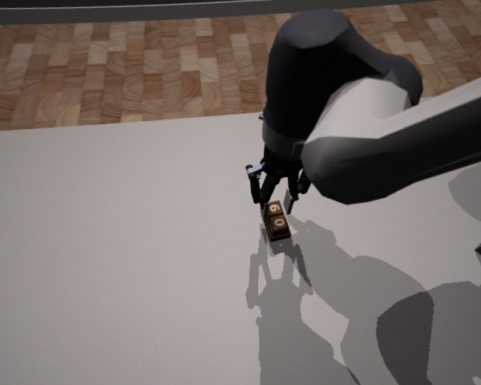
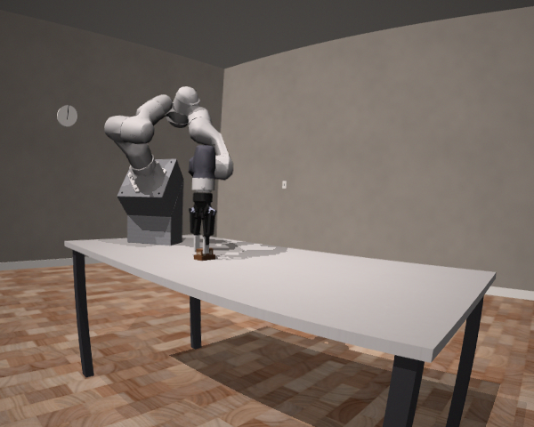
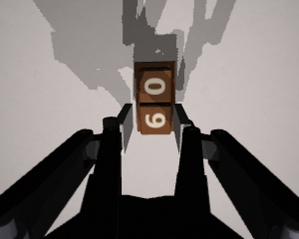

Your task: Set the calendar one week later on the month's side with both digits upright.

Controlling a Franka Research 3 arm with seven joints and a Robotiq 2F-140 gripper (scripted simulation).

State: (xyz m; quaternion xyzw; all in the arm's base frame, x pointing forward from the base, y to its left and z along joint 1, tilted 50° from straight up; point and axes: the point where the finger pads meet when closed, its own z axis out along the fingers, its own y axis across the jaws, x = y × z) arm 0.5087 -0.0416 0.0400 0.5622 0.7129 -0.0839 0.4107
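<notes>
My gripper is now 30 mm above the cube.
</notes>
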